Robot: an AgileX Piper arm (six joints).
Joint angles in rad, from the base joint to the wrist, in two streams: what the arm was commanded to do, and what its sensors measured. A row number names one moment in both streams.
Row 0, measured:
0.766, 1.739, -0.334, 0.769, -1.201, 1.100
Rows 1 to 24, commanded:
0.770, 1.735, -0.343, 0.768, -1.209, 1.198
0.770, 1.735, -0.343, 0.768, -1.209, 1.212
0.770, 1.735, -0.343, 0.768, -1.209, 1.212
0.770, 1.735, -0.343, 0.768, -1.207, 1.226
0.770, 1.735, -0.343, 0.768, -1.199, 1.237
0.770, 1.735, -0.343, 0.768, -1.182, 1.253
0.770, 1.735, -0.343, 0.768, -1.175, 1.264
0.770, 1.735, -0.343, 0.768, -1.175, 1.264
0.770, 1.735, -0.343, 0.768, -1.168, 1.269
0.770, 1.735, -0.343, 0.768, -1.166, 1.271
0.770, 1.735, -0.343, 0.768, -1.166, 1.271
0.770, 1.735, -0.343, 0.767, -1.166, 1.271
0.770, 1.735, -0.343, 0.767, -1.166, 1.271
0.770, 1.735, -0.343, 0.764, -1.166, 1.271
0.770, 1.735, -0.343, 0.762, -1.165, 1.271
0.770, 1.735, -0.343, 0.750, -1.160, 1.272
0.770, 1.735, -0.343, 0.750, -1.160, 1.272
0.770, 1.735, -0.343, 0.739, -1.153, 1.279
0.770, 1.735, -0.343, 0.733, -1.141, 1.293
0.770, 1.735, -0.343, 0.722, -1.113, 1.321
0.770, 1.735, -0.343, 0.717, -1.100, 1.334
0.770, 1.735, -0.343, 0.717, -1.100, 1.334
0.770, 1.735, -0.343, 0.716, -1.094, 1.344
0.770, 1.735, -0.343, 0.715, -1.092, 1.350
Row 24, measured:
0.766, 1.739, -0.334, 0.730, -1.107, 1.332
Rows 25 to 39, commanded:
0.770, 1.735, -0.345, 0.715, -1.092, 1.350
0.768, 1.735, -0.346, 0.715, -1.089, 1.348
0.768, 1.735, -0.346, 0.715, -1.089, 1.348
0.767, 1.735, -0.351, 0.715, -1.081, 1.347
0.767, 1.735, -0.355, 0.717, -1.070, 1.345
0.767, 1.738, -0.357, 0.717, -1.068, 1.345
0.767, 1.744, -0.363, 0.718, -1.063, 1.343
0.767, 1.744, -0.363, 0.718, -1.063, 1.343
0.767, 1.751, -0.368, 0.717, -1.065, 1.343
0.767, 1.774, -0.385, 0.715, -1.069, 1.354
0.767, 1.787, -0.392, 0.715, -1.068, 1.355
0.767, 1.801, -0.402, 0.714, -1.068, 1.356
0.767, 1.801, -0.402, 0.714, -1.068, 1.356
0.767, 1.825, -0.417, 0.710, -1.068, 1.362
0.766, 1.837, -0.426, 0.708, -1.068, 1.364
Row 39, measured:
0.766, 1.813, -0.400, 0.726, -1.067, 1.354
